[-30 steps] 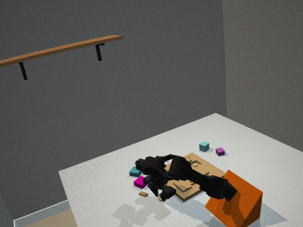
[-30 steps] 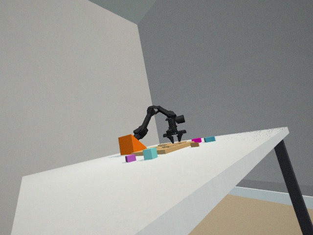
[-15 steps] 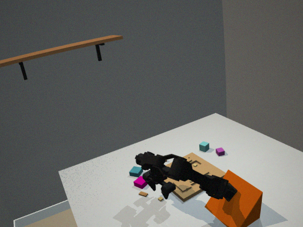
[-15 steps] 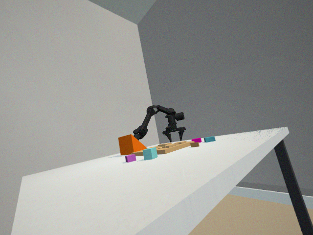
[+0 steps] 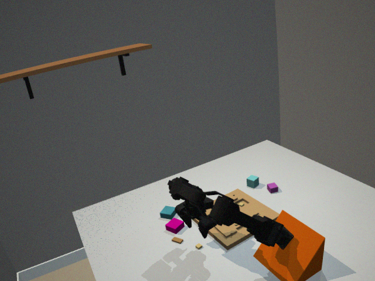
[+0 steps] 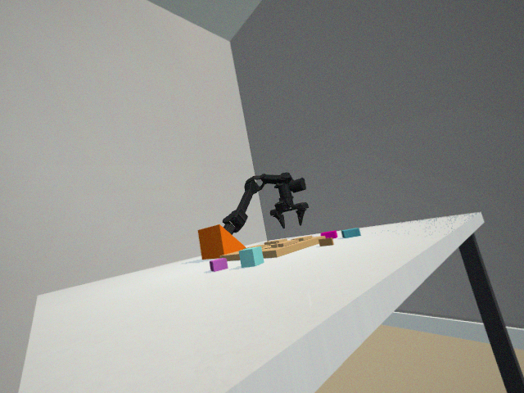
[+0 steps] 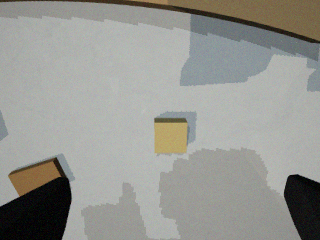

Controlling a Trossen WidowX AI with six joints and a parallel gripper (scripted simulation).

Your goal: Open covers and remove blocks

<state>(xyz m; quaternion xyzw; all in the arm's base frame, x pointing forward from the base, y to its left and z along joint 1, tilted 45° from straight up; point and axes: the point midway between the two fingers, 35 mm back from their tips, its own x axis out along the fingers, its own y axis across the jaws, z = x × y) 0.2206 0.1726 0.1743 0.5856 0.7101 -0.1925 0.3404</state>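
Right now my gripper tip is 190 mm to the left of the tan puzzle board, 90 mm short of it and 60 mm above it. The rest, counted from my gripper tip: flat brown piece (80 mm ahead, 70 mm below, 60 mm to the left); then teal block (280 mm ahead, 60 mm below, 30 mm to the left); then magenta block (170 mm ahead, 60 mm below, 40 mm to the left).
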